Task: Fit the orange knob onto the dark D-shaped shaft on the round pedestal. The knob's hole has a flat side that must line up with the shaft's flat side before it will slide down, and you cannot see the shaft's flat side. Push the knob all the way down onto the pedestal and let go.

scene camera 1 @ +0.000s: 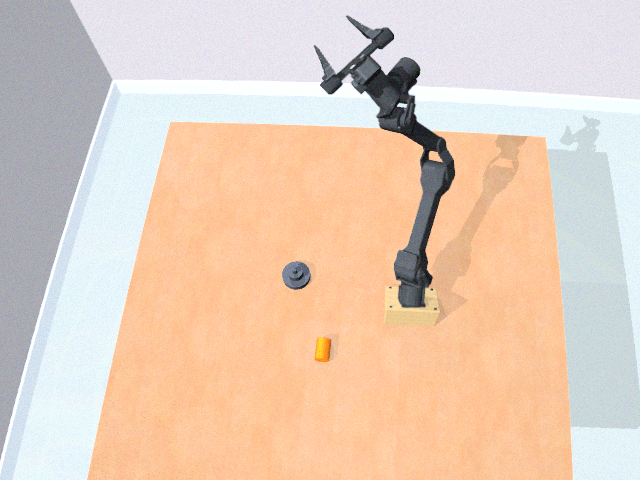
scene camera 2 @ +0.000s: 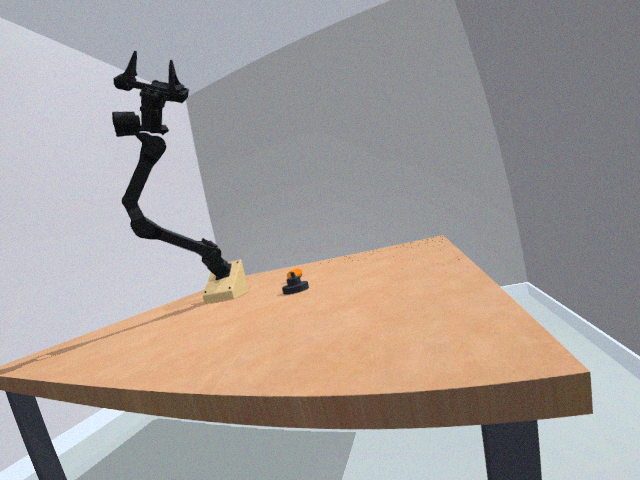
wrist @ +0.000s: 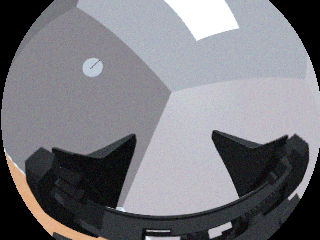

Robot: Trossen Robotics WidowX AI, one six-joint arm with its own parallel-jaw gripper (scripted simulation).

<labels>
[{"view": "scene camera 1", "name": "my gripper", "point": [330, 30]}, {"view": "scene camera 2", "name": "my gripper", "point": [153, 55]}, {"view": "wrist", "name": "my gripper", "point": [175, 136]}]
</labels>
